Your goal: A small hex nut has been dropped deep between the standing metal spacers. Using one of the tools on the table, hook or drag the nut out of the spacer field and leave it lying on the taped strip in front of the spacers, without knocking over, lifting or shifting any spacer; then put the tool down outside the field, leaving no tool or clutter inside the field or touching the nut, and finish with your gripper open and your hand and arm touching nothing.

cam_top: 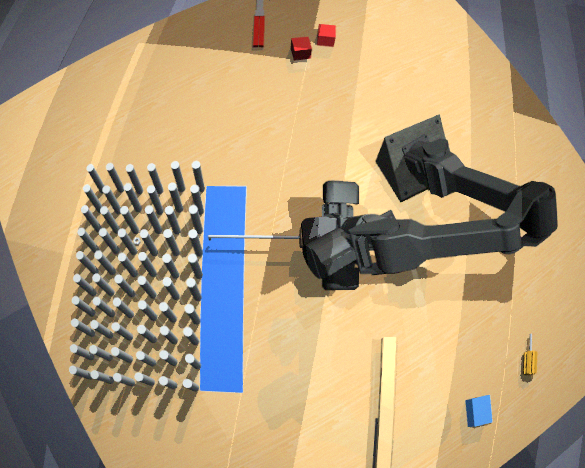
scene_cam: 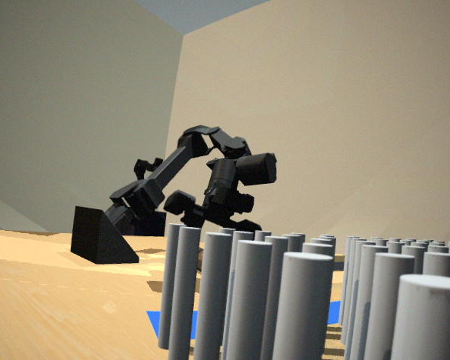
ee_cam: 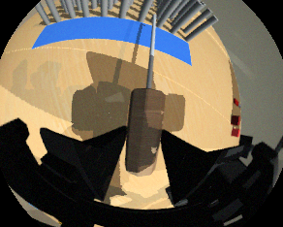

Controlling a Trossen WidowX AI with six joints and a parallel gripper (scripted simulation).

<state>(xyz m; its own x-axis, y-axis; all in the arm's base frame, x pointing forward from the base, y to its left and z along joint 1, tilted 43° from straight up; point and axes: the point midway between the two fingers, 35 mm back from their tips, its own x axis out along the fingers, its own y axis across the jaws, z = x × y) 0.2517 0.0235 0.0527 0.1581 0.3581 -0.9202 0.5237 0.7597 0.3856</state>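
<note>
My gripper tip is now 200 mm short of the blue taped strip, 20 mm to the left of it and 40 mm above it. From my gripper tip the other things lie so: thin metal hook tool (90 mm ahead, 50 mm to the right); blue block (80 mm behind, 460 mm to the left, 20 mm below); yellow-handled screwdriver (240 mm behind, 450 mm to the left, 20 mm below).
</note>
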